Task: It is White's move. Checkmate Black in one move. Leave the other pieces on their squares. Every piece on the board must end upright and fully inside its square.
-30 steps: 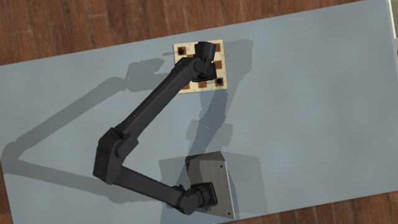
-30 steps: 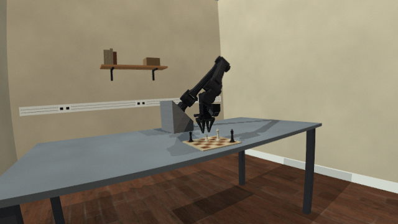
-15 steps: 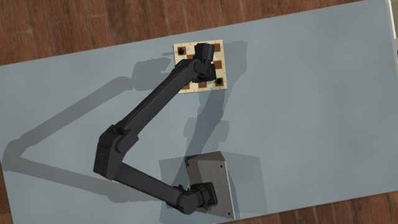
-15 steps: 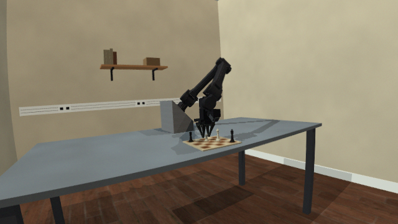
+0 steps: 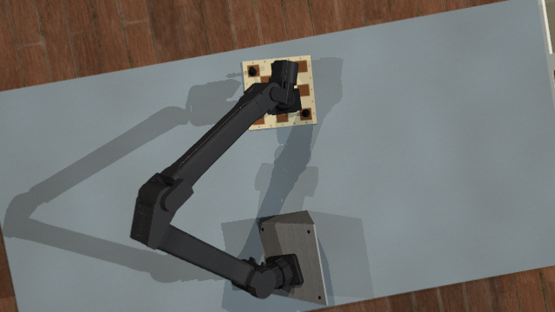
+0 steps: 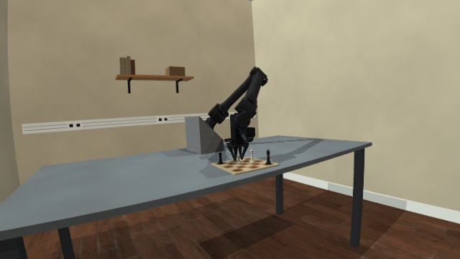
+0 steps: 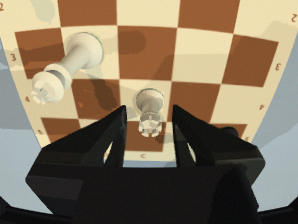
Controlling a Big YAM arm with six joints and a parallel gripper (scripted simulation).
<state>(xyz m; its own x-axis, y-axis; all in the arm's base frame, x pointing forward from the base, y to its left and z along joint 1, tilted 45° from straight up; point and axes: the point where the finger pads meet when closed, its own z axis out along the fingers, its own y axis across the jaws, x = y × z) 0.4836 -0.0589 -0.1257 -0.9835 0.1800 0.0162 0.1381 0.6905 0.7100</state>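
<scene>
Right now my hand is right at the short white piece. From my hand the other things lie so: black chess piece 130 mm ahead, 60 mm to the left, 10 mm above; small chessboard 40 mm ahead, 20 mm below; tall white piece 50 mm ahead, 40 mm to the left, 10 mm above.
</scene>
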